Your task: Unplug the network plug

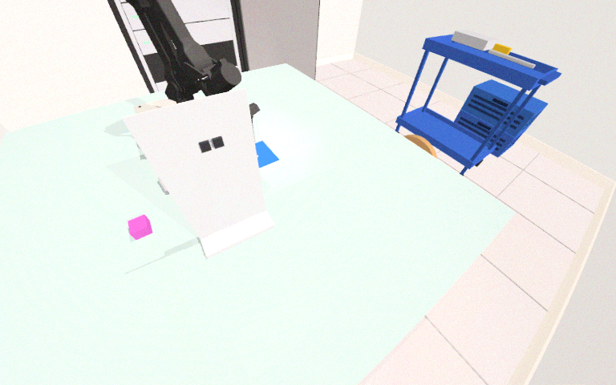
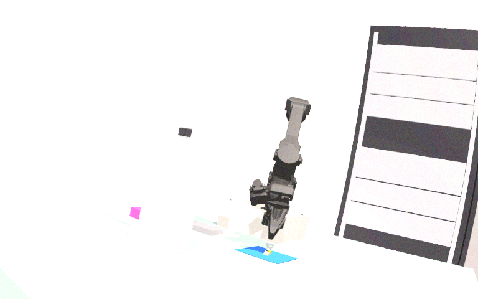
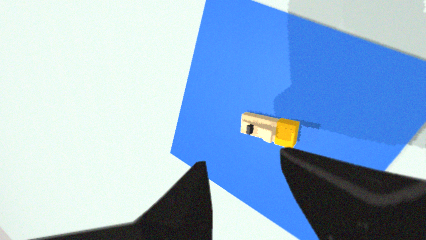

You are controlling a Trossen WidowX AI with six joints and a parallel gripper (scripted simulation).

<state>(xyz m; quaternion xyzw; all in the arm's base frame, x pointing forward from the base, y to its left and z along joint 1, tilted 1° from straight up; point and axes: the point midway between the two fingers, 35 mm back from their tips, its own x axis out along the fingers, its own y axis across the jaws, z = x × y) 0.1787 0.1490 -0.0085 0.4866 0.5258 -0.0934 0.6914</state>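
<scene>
Now: the network plug 4 cm below my gripper tip. From my gripper tip the other things lie so: blue marked square: 5 cm below; then white upright panel: 26 cm ahead, 10 cm to the right, 10 cm above.
</scene>
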